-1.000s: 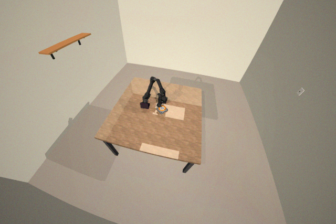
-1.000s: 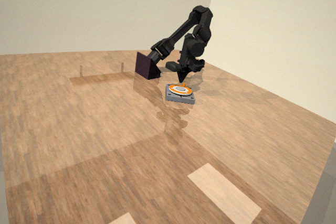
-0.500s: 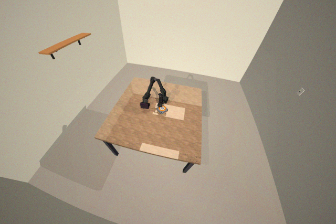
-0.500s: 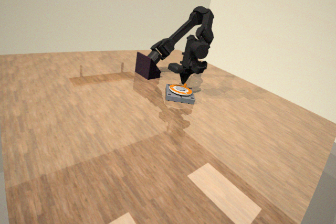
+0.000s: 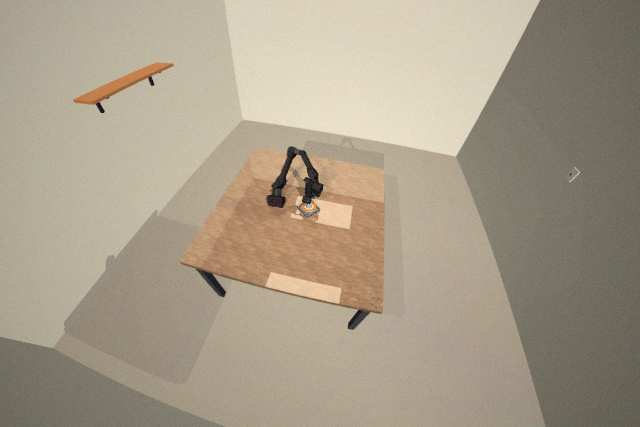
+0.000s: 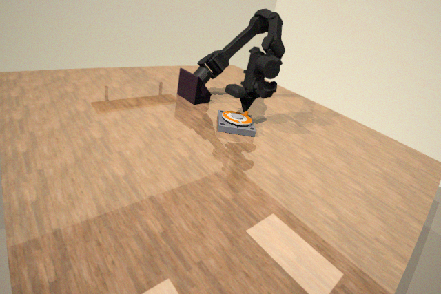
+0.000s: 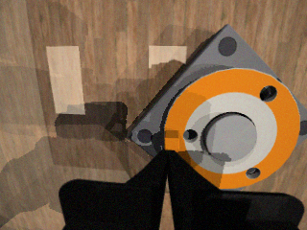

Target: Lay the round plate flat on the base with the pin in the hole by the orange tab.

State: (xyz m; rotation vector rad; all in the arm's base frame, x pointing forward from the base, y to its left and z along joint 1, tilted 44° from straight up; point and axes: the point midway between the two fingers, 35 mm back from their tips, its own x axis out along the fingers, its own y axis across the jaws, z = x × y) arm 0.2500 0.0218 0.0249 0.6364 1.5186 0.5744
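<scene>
The round plate lies 3 cm to the right of my gripper tip and 1 cm ahead of it. Round my gripper tip: square grey base (5 cm to the right, 2 cm below, 1 cm ahead).
</scene>
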